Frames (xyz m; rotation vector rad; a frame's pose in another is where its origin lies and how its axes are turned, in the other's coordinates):
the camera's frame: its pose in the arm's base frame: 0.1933 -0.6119 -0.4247 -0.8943 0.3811 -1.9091
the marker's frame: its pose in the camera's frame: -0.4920 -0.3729 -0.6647 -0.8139 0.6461 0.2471
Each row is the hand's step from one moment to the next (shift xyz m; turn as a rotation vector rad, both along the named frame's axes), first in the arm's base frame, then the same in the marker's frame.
Working: the arm's base frame: its pose in the marker's frame: -0.3827 -0.8145 0.3095 0.6378 -1.6565 1.7636

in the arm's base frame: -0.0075 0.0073 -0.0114 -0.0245 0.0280 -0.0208
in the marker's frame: 0.0007 0.0104 -0.0115 -0.0020 0.0175 -0.0388
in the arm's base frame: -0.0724 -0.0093 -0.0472 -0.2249 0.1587 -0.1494
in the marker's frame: 0.0597 0.0386 -0.0500 0.0498 0.1202 -0.2849
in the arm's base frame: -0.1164 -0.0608 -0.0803 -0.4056 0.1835 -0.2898
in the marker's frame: 0.1296 0.0670 -0.0493 0.1656 0.2383 -0.4449
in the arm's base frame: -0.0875 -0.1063 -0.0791 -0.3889 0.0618 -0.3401
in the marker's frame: 0.1426 0.0697 0.0030 0.2460 0.2917 -0.3538
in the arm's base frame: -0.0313 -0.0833 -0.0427 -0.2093 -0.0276 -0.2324
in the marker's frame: 0.0849 0.0398 0.0309 0.1800 0.2068 -0.1530
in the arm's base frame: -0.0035 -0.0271 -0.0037 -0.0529 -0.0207 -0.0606
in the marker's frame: 0.0223 0.0036 0.0158 0.0556 0.0543 -0.0294
